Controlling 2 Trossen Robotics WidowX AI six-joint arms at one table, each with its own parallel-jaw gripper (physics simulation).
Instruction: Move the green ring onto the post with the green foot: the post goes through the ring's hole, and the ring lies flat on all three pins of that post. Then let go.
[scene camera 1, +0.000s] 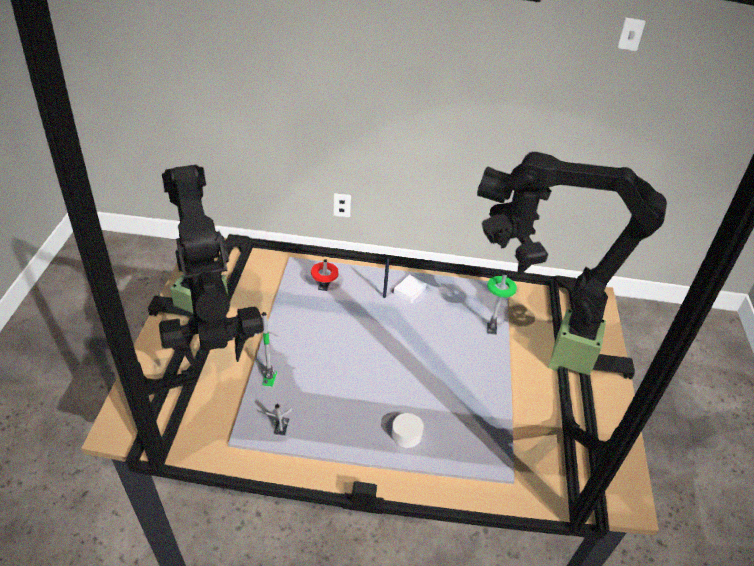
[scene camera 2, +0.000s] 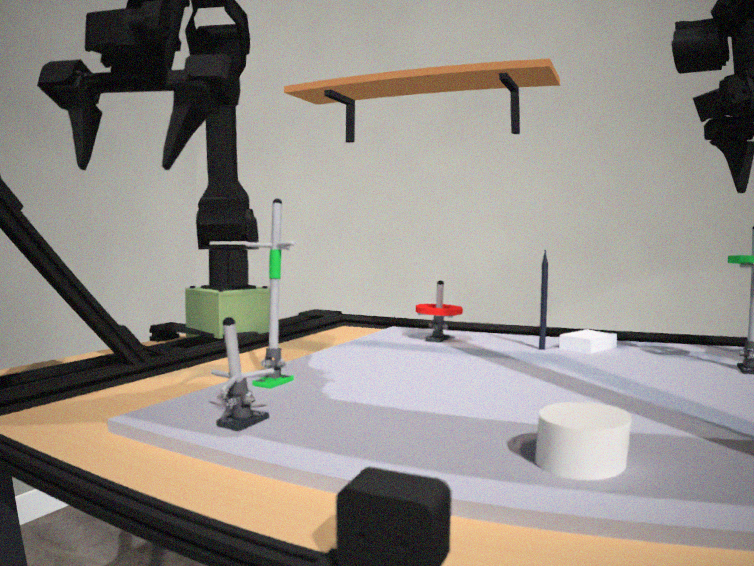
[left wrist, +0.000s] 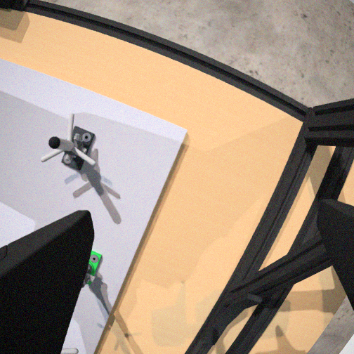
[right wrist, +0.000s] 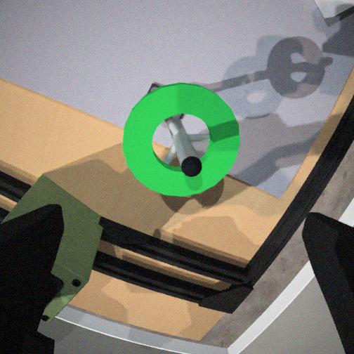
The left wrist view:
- my left gripper: 208, 218
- grey mat: 134, 150
